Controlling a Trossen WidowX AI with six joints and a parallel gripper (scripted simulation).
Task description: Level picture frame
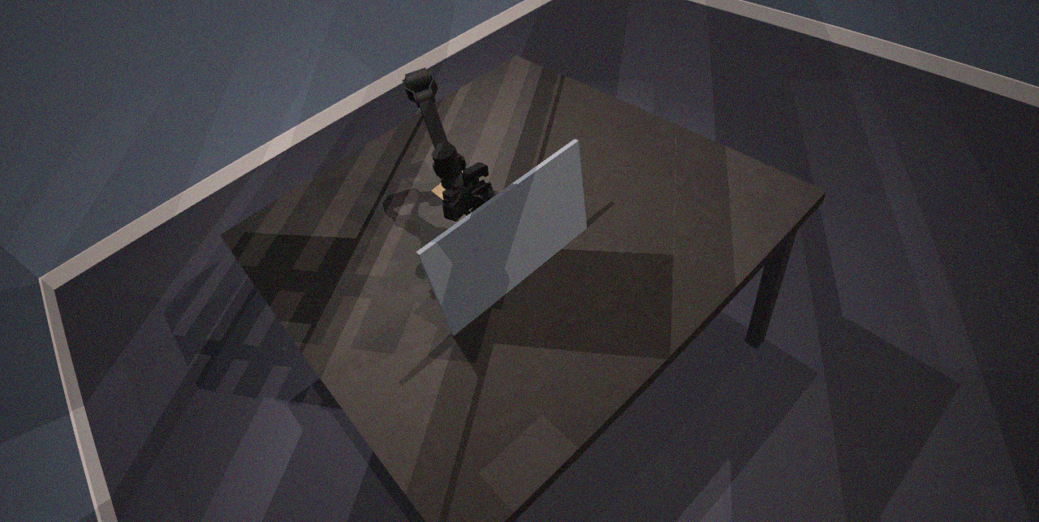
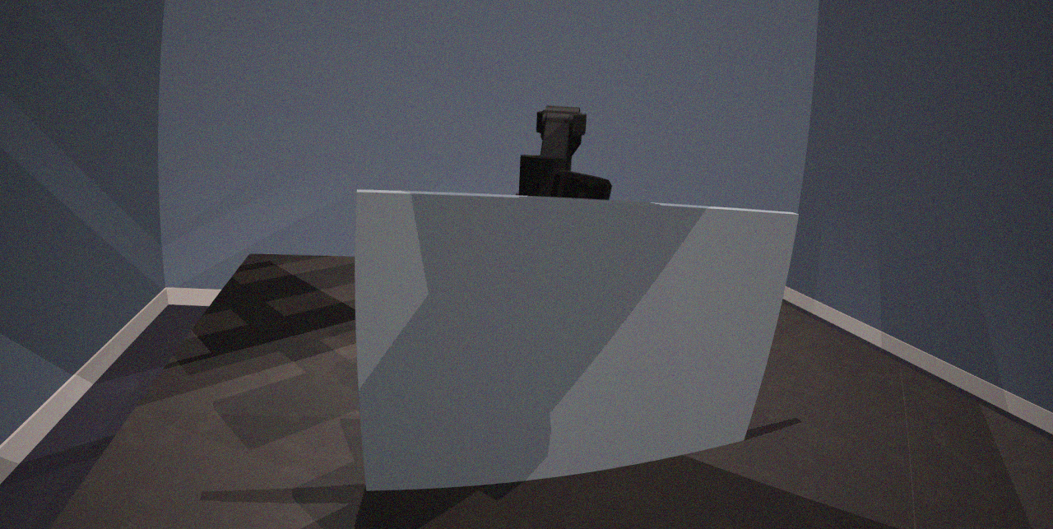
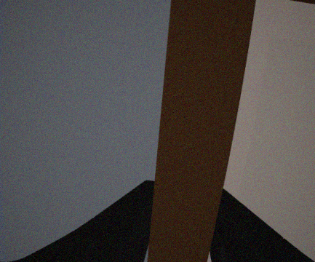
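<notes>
My gripper tip is now 5 cm above the wooden picture frame, 1 cm to the left of it and 1 cm short of it. Also, from my gripper tip: grey wall panel: 7 cm below, 2 cm ahead, 1 cm to the left.
</notes>
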